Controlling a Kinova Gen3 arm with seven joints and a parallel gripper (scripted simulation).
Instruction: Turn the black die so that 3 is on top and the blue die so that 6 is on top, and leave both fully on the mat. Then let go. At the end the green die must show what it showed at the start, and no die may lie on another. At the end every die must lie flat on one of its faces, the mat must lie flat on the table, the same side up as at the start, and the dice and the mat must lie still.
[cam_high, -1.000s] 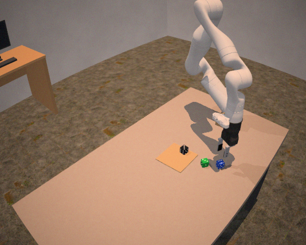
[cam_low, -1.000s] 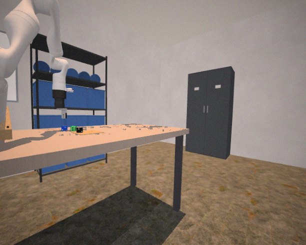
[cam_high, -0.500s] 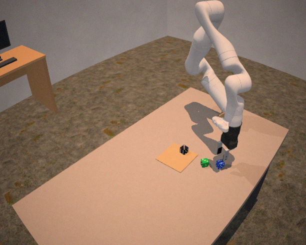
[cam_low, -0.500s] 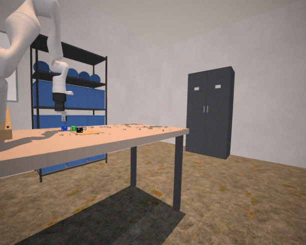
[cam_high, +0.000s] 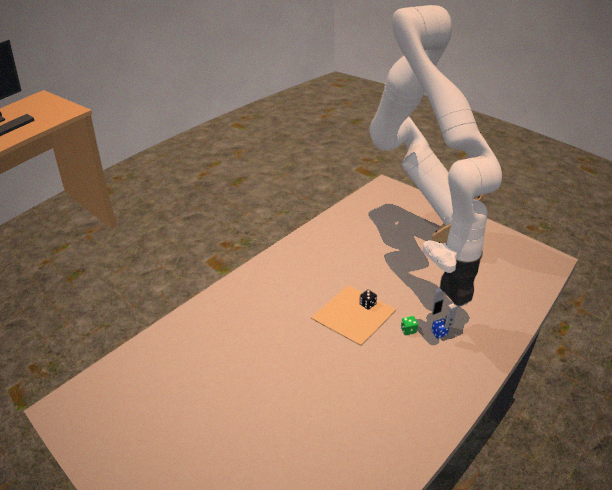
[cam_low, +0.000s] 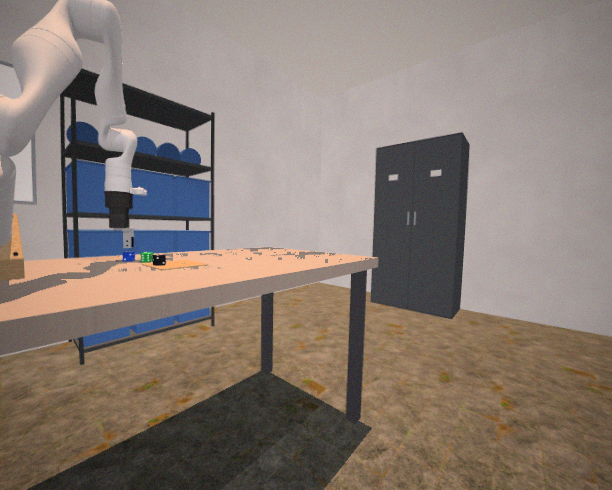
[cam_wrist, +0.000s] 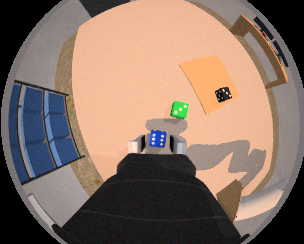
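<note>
My hand is 50 mm above the blue die. From my hand the other things lie so: black die (20 mm ahead, 190 mm to the right, 40 mm below); green die (30 mm ahead, 60 mm to the right, 50 mm below); orange mat (60 mm ahead, 190 mm to the right, 60 mm below).
</note>
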